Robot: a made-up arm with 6 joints. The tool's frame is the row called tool. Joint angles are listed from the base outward.
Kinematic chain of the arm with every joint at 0, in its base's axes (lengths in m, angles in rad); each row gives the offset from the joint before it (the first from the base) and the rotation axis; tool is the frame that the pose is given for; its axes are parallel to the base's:
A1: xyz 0 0 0.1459 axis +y
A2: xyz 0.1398 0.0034 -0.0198 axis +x
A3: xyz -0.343 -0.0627 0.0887 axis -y
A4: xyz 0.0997 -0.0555 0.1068 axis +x
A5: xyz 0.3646 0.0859 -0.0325 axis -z
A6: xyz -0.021 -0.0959 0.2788 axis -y
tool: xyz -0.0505 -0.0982 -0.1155
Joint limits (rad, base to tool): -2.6..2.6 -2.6..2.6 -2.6..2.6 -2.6..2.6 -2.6..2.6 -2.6..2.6
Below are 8 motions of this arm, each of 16 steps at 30 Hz.
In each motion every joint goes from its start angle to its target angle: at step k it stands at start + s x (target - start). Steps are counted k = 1, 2, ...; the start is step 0. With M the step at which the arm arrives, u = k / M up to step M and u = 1 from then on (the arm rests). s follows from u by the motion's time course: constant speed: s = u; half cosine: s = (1 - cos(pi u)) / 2; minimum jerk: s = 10 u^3 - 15 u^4 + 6 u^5.
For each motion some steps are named. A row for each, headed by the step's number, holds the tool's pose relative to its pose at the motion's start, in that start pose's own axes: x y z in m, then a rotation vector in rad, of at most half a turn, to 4 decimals.
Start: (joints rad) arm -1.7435 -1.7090 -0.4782 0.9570 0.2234 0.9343
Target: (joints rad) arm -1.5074 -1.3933 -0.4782 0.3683 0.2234 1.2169
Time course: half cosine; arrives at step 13
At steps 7, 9, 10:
7: 0.0244 0.0684 -0.0496 -0.0135 -0.0751 0.2949
9: 0.0268 0.1006 -0.0692 0.0028 -0.1114 0.4149
10: 0.0264 0.1142 -0.0769 0.0130 -0.1270 0.4632

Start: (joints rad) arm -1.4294 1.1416 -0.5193 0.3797 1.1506 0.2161
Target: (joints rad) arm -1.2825 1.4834 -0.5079 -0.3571 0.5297 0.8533
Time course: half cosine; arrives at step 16
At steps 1, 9, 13, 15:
1: 0.0018 -0.0001 -0.0010 -0.0006 -0.0091 0.0066
9: 0.1096 0.0235 -0.0384 0.0198 -0.5437 0.4253
13: 0.1550 0.0621 -0.0418 0.0817 -0.8059 0.6619
15: 0.1631 0.0734 -0.0415 0.1015 -0.8638 0.7180

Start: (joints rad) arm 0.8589 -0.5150 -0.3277 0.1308 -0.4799 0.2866
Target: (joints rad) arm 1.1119 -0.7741 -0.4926 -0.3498 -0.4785 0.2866
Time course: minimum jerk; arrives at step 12
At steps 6, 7, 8, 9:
6: 0.0536 0.0364 -0.0530 -0.2398 0.3458 0.0868
7: 0.0670 0.0483 -0.0738 -0.3122 0.4505 0.1229
8: 0.0772 0.0590 -0.0939 -0.3762 0.5430 0.1587
9: 0.0840 0.0674 -0.1104 -0.4257 0.6143 0.1889

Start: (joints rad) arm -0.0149 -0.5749 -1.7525 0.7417 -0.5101 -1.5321
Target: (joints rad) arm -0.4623 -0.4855 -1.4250 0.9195 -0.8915 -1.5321
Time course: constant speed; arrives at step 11
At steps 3, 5, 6, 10, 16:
3: -0.0261 0.0211 0.0307 -0.2597 -0.1567 0.0411
5: -0.0473 0.0396 0.0478 -0.4341 -0.2625 0.0603
6: -0.0589 0.0500 0.0549 -0.5215 -0.3159 0.0674
10: -0.1123 0.0990 0.0702 -0.8720 -0.5322 0.0780
16: -0.1270 0.1125 0.0700 -0.9597 -0.5871 0.0761

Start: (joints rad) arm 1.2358 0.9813 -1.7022 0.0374 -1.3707 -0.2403
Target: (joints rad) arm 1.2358 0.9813 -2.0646 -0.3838 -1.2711 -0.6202
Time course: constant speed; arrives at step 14
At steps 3, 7, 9, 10, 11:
3: 0.0126 -0.0134 -0.0364 0.0607 0.1859 -0.0041
7: 0.0323 -0.0272 -0.0836 0.1354 0.4348 0.0076
9: 0.0437 -0.0324 -0.1068 0.1695 0.5595 0.0206
10: 0.0498 -0.0346 -0.1184 0.1856 0.6218 0.0288
11: 0.0563 -0.0366 -0.1299 0.2010 0.6840 0.0381

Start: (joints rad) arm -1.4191 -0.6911 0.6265 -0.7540 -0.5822 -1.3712
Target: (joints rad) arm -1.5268 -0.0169 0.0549 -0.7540 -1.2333 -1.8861
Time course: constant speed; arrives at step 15
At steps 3, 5, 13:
3: 0.1000 -0.0547 0.0190 -0.1100 0.1399 0.1805
5: 0.1729 -0.0794 0.0309 -0.1973 0.2115 0.2984
13: 0.4631 -0.0697 0.0909 -0.6455 0.3040 0.6945

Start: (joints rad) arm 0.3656 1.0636 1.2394 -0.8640 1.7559 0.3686
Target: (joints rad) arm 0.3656 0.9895 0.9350 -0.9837 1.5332 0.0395
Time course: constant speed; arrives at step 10
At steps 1, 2, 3, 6, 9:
1: -0.0109 -0.0009 -0.0012 0.0064 0.0162 0.0510
2: -0.0217 -0.0023 -0.0024 0.0111 0.0324 0.1022
3: -0.0322 -0.0042 -0.0035 0.0140 0.0486 0.1538
6: -0.0627 -0.0123 -0.0068 0.0123 0.0967 0.3097
9: -0.0909 -0.0239 -0.0098 -0.0057 0.1431 0.4664

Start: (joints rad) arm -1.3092 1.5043 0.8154 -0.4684 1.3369 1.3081
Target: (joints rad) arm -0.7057 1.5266 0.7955 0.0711 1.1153 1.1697
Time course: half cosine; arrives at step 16
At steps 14, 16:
14: 0.0340 -0.0206 -0.0037 -0.2019 0.2786 0.0276
16: 0.0350 -0.0222 -0.0029 -0.2097 0.2879 0.0232

